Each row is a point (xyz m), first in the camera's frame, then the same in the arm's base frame.
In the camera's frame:
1: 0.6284 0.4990 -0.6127
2: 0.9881 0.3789 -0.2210
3: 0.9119 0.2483 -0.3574
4: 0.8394 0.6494 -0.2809
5: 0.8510 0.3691 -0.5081
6: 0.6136 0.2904 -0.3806
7: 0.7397 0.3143 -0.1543
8: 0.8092 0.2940 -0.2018
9: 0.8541 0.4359 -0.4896
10: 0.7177 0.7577 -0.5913
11: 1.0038 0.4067 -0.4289
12: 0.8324 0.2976 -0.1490
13: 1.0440 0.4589 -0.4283
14: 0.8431 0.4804 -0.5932
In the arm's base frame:
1: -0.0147 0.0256 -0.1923
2: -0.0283 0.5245 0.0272
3: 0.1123 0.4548 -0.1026
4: -0.2158 0.2774 0.0787
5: 0.0176 0.3018 -0.1956
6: 0.1967 0.1770 -0.0191
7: 0.1383 0.3620 0.1542
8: 0.1245 0.4103 0.0837
9: -0.0429 0.2874 -0.1650
10: -0.2849 0.0162 -0.1447
11: -0.0746 0.4485 -0.1634
12: 0.1152 0.4489 0.1257
13: -0.1386 0.4640 -0.1644
14: -0.0859 0.2224 -0.2472

